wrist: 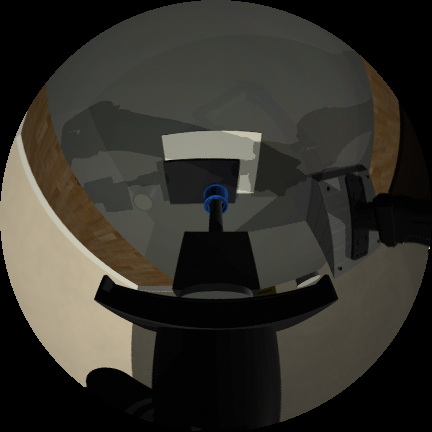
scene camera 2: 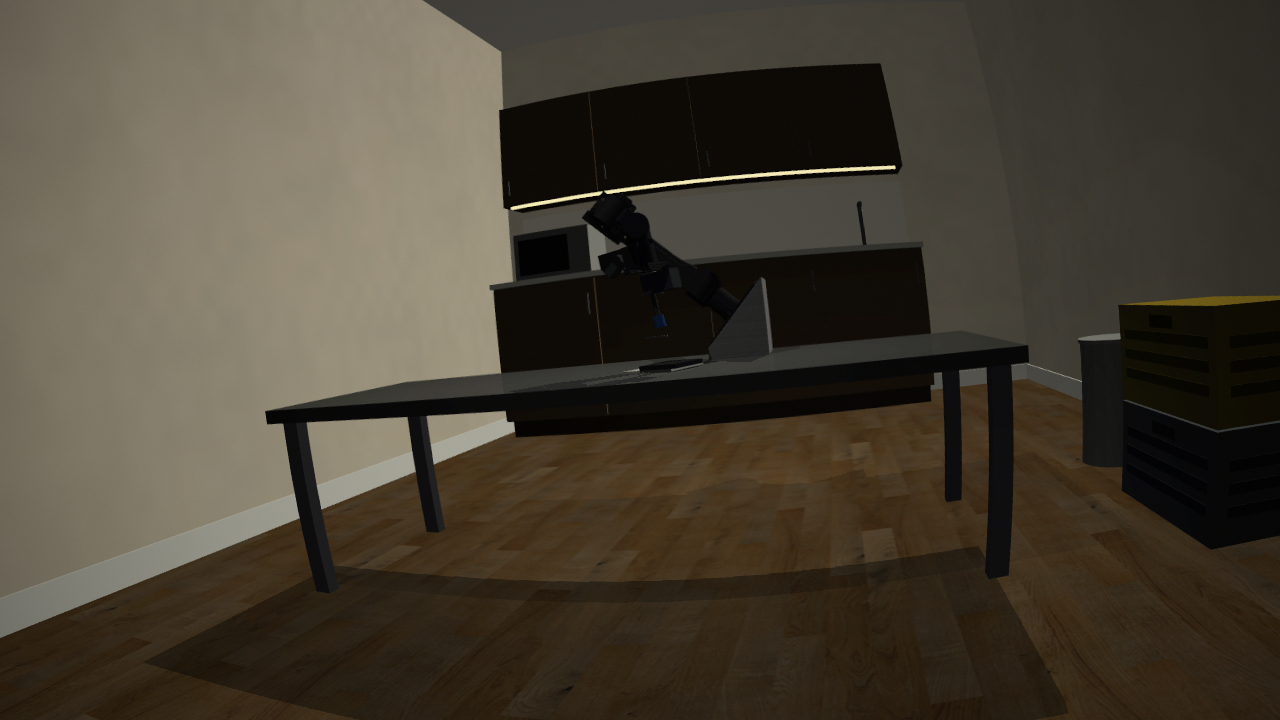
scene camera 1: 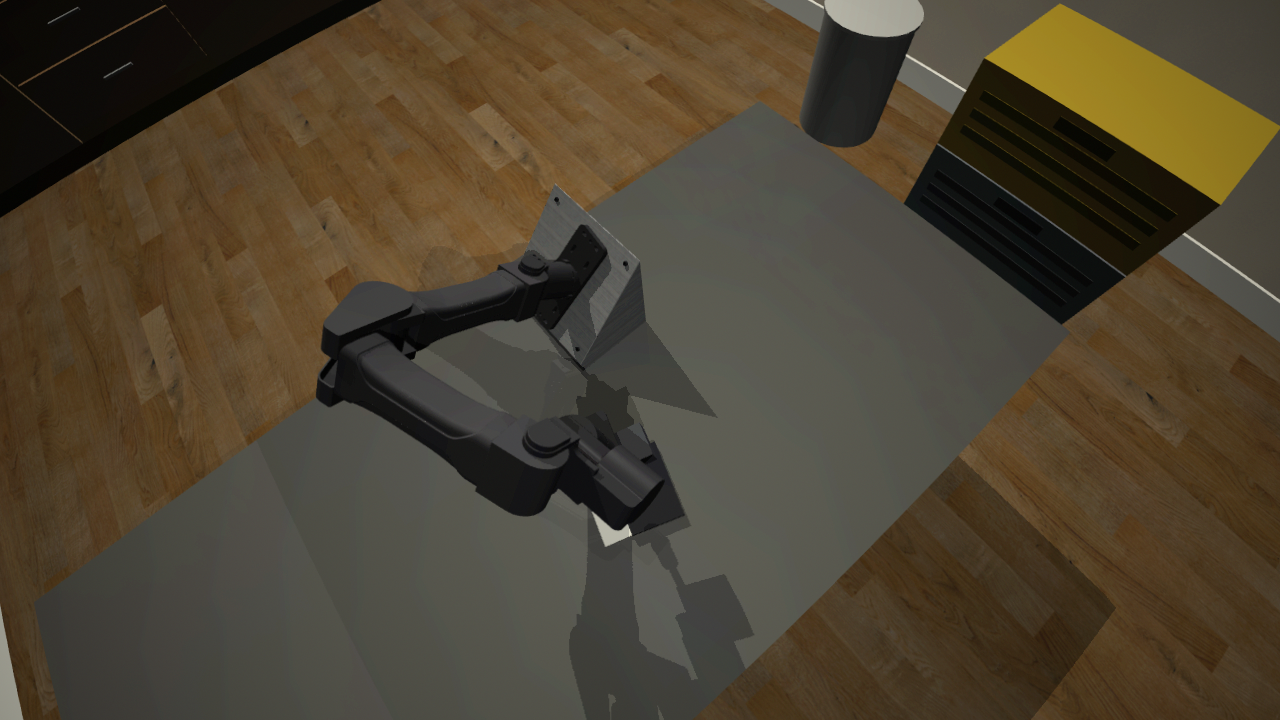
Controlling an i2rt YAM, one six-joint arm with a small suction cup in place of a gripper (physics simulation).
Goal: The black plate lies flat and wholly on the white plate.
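Seen in the pictures: hand, its tool point: (wrist: 215, 193) (scene camera 2: 660, 327); arm's base, origin of its link: (wrist: 358, 216) (scene camera 2: 737, 313) (scene camera 1: 568, 279).
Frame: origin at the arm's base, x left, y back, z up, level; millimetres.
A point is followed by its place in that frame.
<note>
A square white plate (wrist: 209, 144) @(y -323, x -156, z -101 mm) (scene camera 1: 610, 533) @(y -382, x -178, z -101 mm) lies flat on the grey table (scene camera 1: 850, 313) @(y -316, x 410, z -107 mm) (scene camera 2: 536, 393) @(y -670, x -282, z -111 mm). A smaller square black plate (wrist: 189, 179) @(y -371, x -106, z -91 mm) lies on it, shifted toward the near edge in the wrist view and reaching a little past that edge. In scene camera 2 the two plates (scene camera 2: 670, 365) @(y -425, x -76, z -93 mm) show as one thin, flat stack. My blue suction cup (wrist: 215, 197) (scene camera 2: 659, 320) hangs above the black plate's near right part, clear of it and holding nothing. In scene camera 1 the arm's wrist (scene camera 1: 617, 479) @(y -395, x -133, z 244 mm) hides most of both plates.
The arm's grey wedge mount (scene camera 1: 595, 295) @(y -65, x 18, z 12 mm) (scene camera 2: 747, 326) @(y -103, x 42, z -33 mm) (wrist: 334, 225) @(y -94, x 5, z -5 mm) stands on the table behind the plates. On the floor beyond the table stand a grey cylinder bin (scene camera 1: 855, 72) (scene camera 2: 1100, 397) and a yellow-topped black crate (scene camera 1: 1100, 152) (scene camera 2: 1199, 412).
</note>
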